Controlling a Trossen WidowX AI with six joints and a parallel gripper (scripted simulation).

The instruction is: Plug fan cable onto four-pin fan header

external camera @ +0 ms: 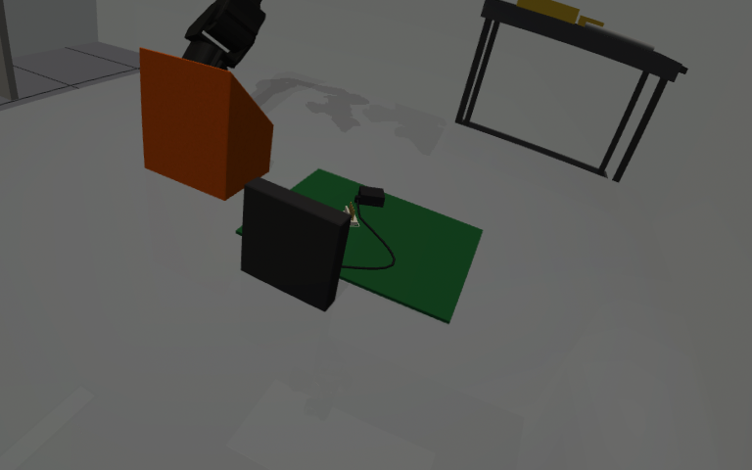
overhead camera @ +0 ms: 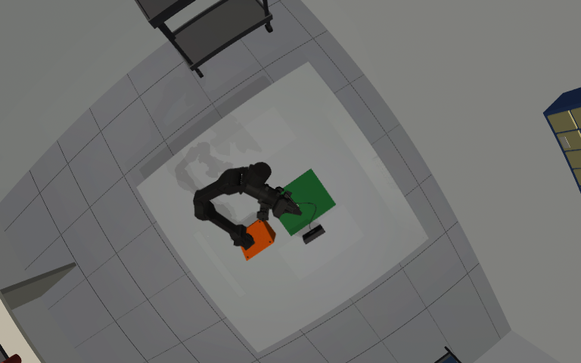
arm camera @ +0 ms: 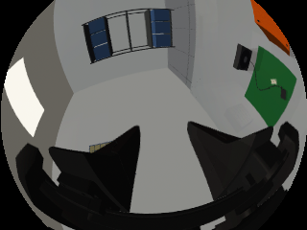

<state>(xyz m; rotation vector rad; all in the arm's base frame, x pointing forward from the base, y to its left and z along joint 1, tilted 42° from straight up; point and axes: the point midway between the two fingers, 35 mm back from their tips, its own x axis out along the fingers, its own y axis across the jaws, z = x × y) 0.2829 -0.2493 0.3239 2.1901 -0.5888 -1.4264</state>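
Now: gripper tip 500 mm above the black plug, 50 mm to the right of it and 20 mm past it. The rest, counted from my gripper tip: green board: 530 mm below, 30 mm to the right, 10 mm ahead; then black square fan: 460 mm below, 180 mm to the right, 50 mm behind; then white four-pin header: 520 mm below, 30 mm behind, 20 mm to the right.
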